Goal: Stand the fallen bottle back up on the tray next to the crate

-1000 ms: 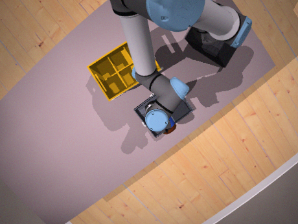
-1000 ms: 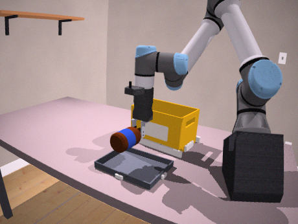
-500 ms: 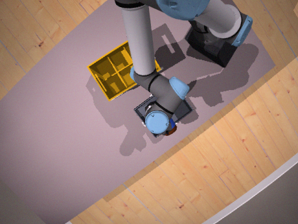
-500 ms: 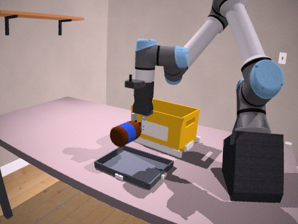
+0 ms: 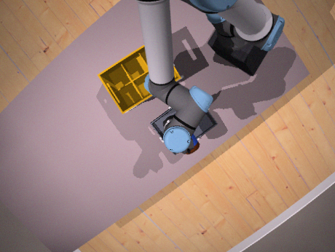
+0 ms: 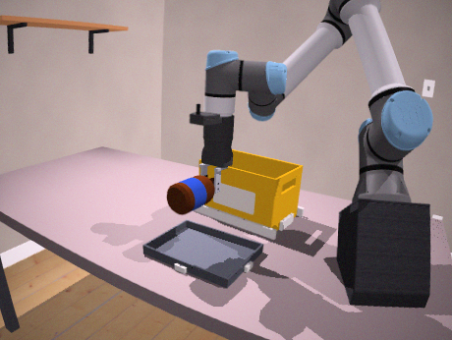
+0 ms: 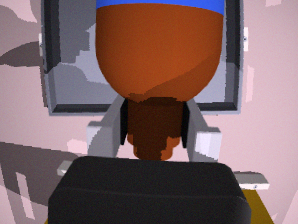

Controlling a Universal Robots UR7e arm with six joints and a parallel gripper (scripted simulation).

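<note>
My hand is 10 mm short of the bottle, 50 mm to the right of it and 10 mm above it. The rest, counted from my hand: dark grey tray 10 mm behind, 50 mm to the left, 160 mm below; yellow crate 30 mm behind, 240 mm to the right, 90 mm below.
</note>
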